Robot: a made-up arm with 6 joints. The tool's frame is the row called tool.
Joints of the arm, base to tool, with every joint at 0 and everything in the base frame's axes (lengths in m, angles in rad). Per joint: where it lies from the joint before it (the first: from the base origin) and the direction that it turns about. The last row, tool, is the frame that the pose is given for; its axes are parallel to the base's.
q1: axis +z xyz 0 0 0.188
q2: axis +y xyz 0 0 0
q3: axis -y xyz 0 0 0.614
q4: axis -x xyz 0 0 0
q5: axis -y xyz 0.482 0 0
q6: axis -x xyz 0 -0.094 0
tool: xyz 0 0 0
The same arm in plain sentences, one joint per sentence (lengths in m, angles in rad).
The arm has six revolute joints in a row. What follows holds with every joint at zero, and every direction is one of the base frame's. The first joint lies 0.188 m along +z from the base frame's origin and turns about +z. The second joint lies at the same point as the first joint and turns about +y. The third joint lies 0.614 m along +z from the second joint and turns about -y. The fourth joint lies at the same point as the third joint and turns about -x. The fifth joint lies 0.482 m along +x from the fourth joint and turns about -y. The sixth joint lies 0.094 m along -y from the fifth joint and turns about -x. The tool frame, which is the frame that the pose is given for, lies at the same point as the sixth joint; its axes are parallel to the base frame's.
